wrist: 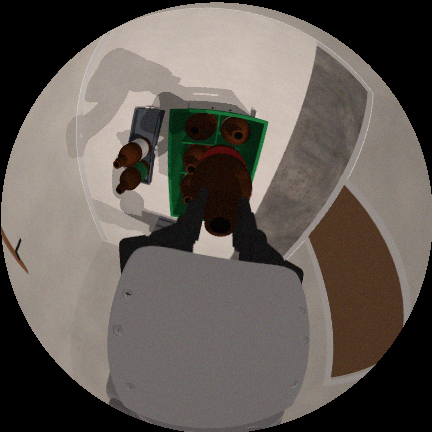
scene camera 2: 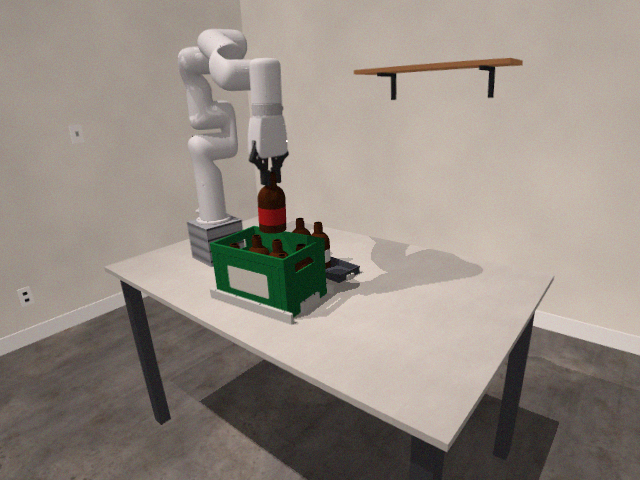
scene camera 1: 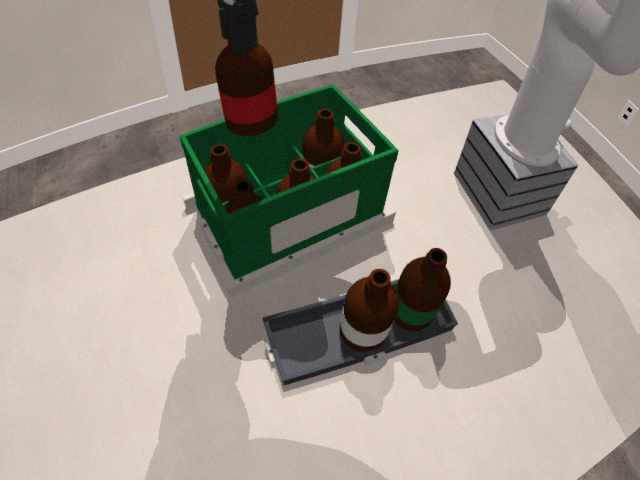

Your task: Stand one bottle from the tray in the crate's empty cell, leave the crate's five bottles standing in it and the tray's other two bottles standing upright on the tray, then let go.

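Pixels of known places: gripper, fingertip midpoint: (wrist: 220,204) (scene camera 2: 271,183) (scene camera 1: 239,42); arm's base at its link origin: (scene camera 2: 214,220) (scene camera 1: 526,141).
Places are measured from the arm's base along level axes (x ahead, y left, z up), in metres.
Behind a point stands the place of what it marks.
Observation:
My gripper (scene camera 1: 242,43) {x 0.458, y -0.147, z 0.202 m} (scene camera 2: 271,179) {x 0.458, y -0.147, z 0.202 m} (wrist: 220,204) {x 0.458, y -0.147, z 0.202 m} is shut on the neck of the red-label bottle (scene camera 1: 249,105) {x 0.463, y -0.111, z 0.130 m} (scene camera 2: 271,215) {x 0.476, y -0.175, z 0.126 m} (wrist: 222,175) {x 0.482, y -0.144, z 0.188 m}. It holds the bottle upright above the green crate (scene camera 1: 248,242) {x 0.509, y -0.033, z -0.040 m} (scene camera 2: 279,289) {x 0.523, y -0.217, z -0.057 m} (wrist: 174,150) {x 0.436, y -0.043, z 0.002 m}; the bottle's base is above the rim. Several brown bottles (scene camera 1: 221,170) {x 0.502, y -0.155, z -0.013 m} (scene camera 2: 257,245) {x 0.327, y -0.096, z -0.010 m} (wrist: 200,125) {x 0.502, y -0.093, z 0.007 m} stand in the crate; the empty cell is the middle one at the back in scene camera 1, and the held bottle hides it in the wrist view. A white-label bottle (scene camera 1: 369,315) {x 0.416, y 0.142, z -0.033 m} and a green-label bottle (scene camera 1: 421,289) {x 0.335, y 0.142, z -0.031 m} stand upright on the dark tray (scene camera 1: 302,356) {x 0.498, y 0.118, z -0.141 m} (scene camera 2: 343,271) {x 0.495, y 0.119, z -0.140 m} (wrist: 147,120) {x 0.490, y 0.102, z -0.141 m}.
Low grey rails (scene camera 1: 361,228) {x 0.315, y -0.030, z -0.117 m} (scene camera 2: 253,307) {x 0.431, y -0.233, z -0.130 m} run along the crate's foot. The arm's base stands on a grey striped block (scene camera 1: 516,180) {x 0.085, y 0.061, z -0.007 m} (scene camera 2: 214,237) {x 0.066, y -0.058, z -0.040 m} beside the crate. A wooden shelf (scene camera 2: 439,67) hangs on the wall.

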